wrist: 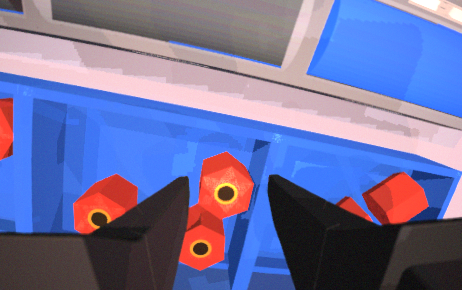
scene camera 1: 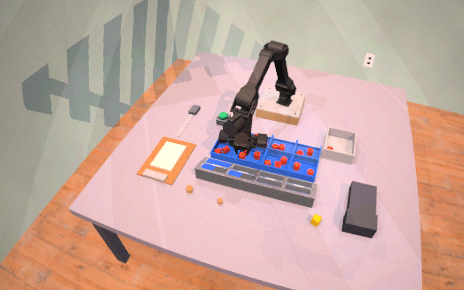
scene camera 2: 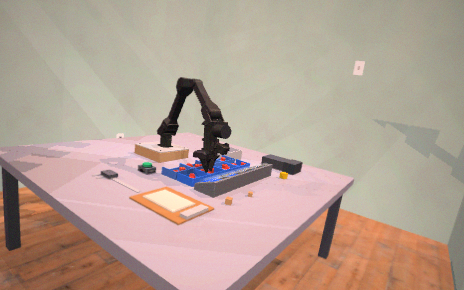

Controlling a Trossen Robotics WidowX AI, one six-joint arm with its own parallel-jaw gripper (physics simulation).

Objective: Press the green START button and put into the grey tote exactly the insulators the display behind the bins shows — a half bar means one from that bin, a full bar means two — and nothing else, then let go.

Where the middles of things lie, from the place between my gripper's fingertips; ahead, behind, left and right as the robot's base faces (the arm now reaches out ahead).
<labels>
Right now the orange board with white pad (scene camera 2: 179, 208) is 28 cm to the right of my hand, 15 cm ahead of it and 2 cm below it. From my hand the other things lie so: dark box (scene camera 1: 360, 219) (51 cm to the left, 3 cm ahead, 1 cm below); then grey tote (scene camera 1: 343, 142) (34 cm to the left, 26 cm behind, 1 cm below).
</labels>
